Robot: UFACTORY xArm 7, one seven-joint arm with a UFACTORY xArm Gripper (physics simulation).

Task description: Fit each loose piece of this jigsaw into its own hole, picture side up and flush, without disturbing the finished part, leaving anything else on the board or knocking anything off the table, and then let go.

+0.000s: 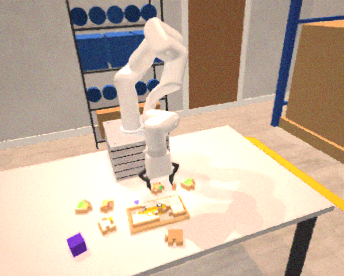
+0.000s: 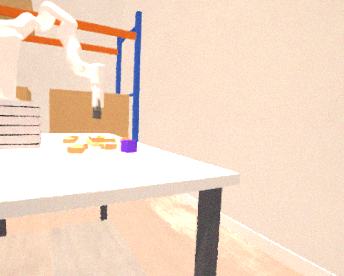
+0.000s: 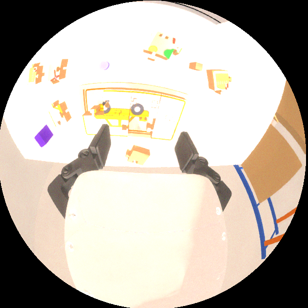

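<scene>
My gripper (image 1: 160,183) (image 2: 97,116) (image 3: 144,136) is open and empty, high above the table. The framed jigsaw board (image 1: 131,229) (image 3: 136,86) shows a yellow vehicle with dark wheels and a bare hole at its lower middle. A plain wood-coloured piece (image 1: 175,237) (image 3: 138,155) lies in front of the board. Three loose pieces lie left of it: one (image 1: 83,206) (image 3: 36,73), another (image 1: 107,205) (image 3: 59,71), and a third (image 1: 106,225) (image 3: 61,113). A green-marked piece (image 1: 157,188) (image 3: 163,47) and a yellow-topped piece (image 1: 188,183) (image 3: 219,81) lie behind it.
A purple cube (image 1: 77,244) (image 2: 129,145) (image 3: 44,136) stands at the front left. A flat lilac disc (image 1: 136,202) (image 3: 104,65) lies behind the board. A small orange block (image 1: 174,186) (image 3: 196,66) lies between the two rear pieces.
</scene>
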